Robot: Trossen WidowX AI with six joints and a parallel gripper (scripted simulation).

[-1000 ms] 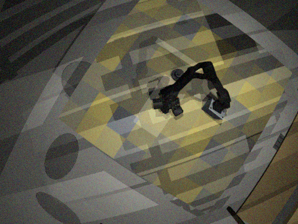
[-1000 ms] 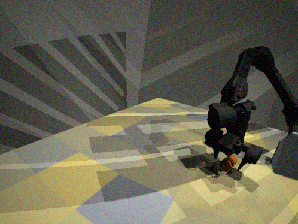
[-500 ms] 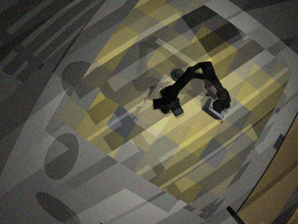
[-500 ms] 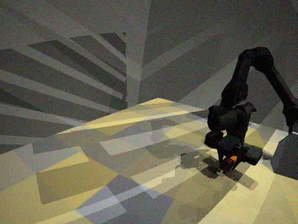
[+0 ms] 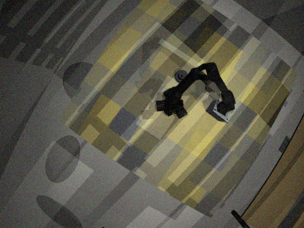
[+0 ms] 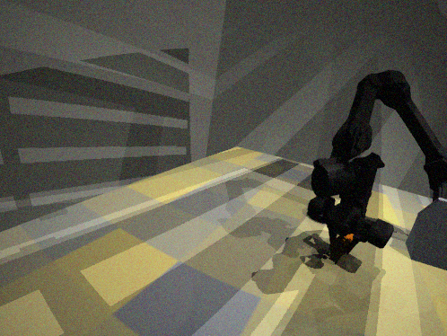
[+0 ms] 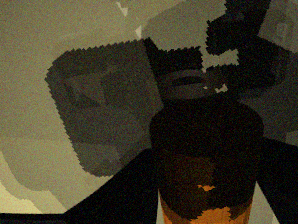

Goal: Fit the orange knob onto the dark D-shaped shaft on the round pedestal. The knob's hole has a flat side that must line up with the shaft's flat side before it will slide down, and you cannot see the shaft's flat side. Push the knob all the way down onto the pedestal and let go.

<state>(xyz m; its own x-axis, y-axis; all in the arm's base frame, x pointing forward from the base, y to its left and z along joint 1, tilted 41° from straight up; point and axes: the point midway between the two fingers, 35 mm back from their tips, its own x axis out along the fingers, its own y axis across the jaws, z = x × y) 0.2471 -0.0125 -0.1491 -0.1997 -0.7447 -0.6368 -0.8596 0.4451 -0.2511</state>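
Now: the round dark pedestal 17 cm to the right of my gripper tip, 4 cm ahead of it and 2 cm above it. Also, from my gripper tip: orange knob: 1 cm to the right, 1 cm above.
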